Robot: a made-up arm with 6 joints.
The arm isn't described. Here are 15 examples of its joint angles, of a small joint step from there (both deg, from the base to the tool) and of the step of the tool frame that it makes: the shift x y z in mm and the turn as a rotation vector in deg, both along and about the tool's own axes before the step.
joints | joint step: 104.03 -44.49 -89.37 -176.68 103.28 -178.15 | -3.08 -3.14 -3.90 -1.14 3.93 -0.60
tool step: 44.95 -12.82 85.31 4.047 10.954 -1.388
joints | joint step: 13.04 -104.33 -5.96 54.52 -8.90 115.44 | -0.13 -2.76 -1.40 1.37 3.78 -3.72
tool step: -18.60 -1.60 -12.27 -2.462 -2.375 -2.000
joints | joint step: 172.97 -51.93 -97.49 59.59 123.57 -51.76 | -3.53 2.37 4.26 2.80 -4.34 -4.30
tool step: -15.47 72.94 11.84 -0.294 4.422 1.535
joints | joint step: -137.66 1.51 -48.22 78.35 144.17 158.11 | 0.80 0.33 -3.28 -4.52 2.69 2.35
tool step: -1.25 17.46 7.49 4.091 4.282 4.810
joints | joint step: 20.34 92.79 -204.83 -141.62 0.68 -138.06 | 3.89 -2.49 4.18 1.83 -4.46 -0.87
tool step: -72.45 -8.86 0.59 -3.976 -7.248 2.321
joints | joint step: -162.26 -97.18 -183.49 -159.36 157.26 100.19 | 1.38 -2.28 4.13 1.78 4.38 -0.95
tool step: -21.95 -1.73 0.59 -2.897 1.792 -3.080
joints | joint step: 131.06 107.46 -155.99 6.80 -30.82 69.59 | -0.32 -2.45 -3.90 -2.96 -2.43 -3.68
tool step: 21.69 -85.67 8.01 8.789 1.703 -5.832
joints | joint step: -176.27 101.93 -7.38 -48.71 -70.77 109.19 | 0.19 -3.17 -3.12 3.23 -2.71 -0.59
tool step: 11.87 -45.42 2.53 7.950 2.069 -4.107
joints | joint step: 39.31 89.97 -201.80 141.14 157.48 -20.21 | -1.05 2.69 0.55 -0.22 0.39 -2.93
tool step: -43.97 1.29 -15.74 -0.128 2.907 -1.907
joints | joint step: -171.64 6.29 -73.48 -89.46 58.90 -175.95 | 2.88 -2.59 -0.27 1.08 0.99 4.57
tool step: 2.17 -27.91 -43.78 1.204 -1.891 7.001
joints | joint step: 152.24 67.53 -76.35 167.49 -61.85 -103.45 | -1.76 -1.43 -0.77 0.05 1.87 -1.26
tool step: 18.82 5.52 -14.96 4.121 -0.187 0.282
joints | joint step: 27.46 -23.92 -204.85 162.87 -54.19 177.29 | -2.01 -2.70 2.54 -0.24 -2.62 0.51
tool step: 20.41 -9.72 -15.41 -0.409 -2.037 -1.527
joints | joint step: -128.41 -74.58 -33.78 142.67 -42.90 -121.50 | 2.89 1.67 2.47 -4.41 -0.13 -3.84
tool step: -14.97 -2.26 23.62 -0.725 -1.729 -9.726
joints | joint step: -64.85 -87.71 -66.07 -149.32 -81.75 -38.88 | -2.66 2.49 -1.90 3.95 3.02 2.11
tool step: -28.56 -3.15 15.18 0.895 -3.311 3.675
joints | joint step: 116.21 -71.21 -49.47 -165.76 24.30 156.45 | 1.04 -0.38 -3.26 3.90 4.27 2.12
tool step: 45.93 6.89 11.11 -3.174 6.827 6.938
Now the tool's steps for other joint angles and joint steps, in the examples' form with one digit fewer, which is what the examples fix.
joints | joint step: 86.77 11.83 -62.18 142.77 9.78 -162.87 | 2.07 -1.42 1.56 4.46 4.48 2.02
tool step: 11.9 -31.1 -2.5 2.31 4.80 5.38
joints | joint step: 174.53 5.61 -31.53 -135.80 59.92 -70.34 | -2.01 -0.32 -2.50 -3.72 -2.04 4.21
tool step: -14.9 -18.2 20.9 -0.23 -2.37 4.25
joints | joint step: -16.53 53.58 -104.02 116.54 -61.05 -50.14 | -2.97 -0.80 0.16 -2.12 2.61 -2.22
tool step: 35.8 0.8 29.6 1.26 0.27 -0.99
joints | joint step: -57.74 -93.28 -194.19 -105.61 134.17 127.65 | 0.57 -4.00 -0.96 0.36 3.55 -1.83
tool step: 45.4 -48.4 26.3 -6.38 0.46 1.28
